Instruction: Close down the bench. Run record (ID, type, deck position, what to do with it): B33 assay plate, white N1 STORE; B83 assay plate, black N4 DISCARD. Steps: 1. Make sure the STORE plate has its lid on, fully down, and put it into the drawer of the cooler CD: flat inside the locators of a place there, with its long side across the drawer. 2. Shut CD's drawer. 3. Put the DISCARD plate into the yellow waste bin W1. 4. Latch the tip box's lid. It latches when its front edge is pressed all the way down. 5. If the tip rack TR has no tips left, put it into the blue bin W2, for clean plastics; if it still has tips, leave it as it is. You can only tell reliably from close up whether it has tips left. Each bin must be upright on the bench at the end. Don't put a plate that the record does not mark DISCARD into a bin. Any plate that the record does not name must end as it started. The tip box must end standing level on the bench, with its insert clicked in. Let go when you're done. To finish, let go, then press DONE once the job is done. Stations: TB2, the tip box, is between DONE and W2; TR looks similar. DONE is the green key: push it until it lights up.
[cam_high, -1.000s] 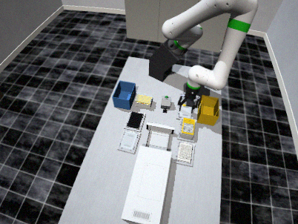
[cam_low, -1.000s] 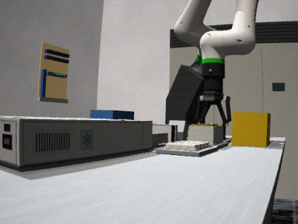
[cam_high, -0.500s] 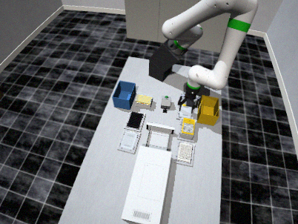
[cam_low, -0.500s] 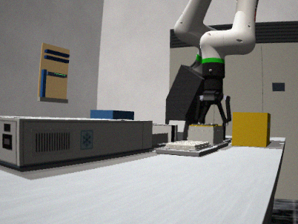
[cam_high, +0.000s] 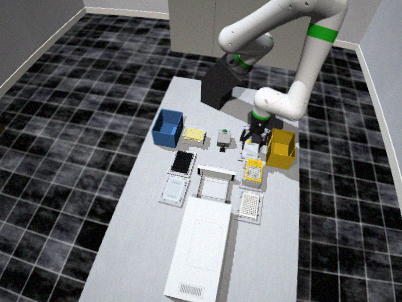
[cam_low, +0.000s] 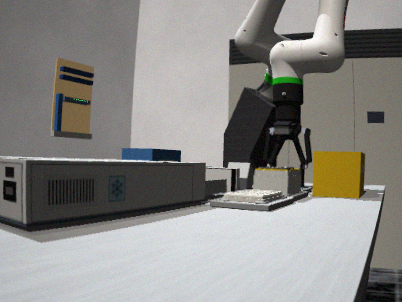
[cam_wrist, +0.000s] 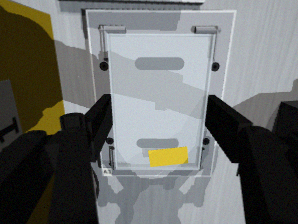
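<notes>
Now: the yellow-topped tip holder 160 mm ahead of my hand, 30 mm to the left of it and 10 mm above it. The rest, counted from my hand: green done key: 170 mm to the right, 50 mm behind, 20 mm above; clear plate lid: 20 mm below; yellow bin W1: 160 mm to the left, 20 mm behind.
</notes>
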